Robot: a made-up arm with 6 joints.
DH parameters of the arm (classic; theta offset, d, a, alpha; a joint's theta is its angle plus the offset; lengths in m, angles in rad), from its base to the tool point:
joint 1: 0 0.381 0 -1.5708
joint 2: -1.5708 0 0.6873 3.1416
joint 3: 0 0 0 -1.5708
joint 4: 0 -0.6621 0 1.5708
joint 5: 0 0.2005 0 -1.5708
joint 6: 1.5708 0 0 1.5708
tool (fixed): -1.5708 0 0 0
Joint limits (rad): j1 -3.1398..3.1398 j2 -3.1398..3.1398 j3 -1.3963..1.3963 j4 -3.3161..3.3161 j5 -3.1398..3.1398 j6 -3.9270..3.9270
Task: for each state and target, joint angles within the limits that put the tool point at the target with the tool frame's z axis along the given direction. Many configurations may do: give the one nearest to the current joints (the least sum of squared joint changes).
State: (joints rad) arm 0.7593 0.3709 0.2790 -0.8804 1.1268 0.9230
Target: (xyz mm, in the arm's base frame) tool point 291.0 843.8 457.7 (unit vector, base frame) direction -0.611 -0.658 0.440
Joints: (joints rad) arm 1.4046 0.6281 0.0420 -0.7448 1.9738 0.3367
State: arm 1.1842 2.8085 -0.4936 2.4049 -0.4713 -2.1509
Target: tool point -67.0 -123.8 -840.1 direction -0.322 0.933 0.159
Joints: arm 1.9102 2.7537 0.3851 2.1184 -1.2131 -2.6321
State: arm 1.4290 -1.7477 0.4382 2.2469 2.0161 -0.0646
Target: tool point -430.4 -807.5 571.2 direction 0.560 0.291 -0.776
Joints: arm 1.2319 -2.1832 -0.3002 2.3263 1.7692 0.4570
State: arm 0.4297 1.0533 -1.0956 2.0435 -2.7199 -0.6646
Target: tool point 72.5 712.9 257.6 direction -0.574 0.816 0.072
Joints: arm 1.2214 0.7448 -0.6213 2.6411 -2.7497 -1.4516
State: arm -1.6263 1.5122 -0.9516 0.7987 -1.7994 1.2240
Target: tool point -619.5 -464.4 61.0 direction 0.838 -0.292 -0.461
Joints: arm -2.2571 1.0703 -0.3917 0.3965 -1.5805 1.1316
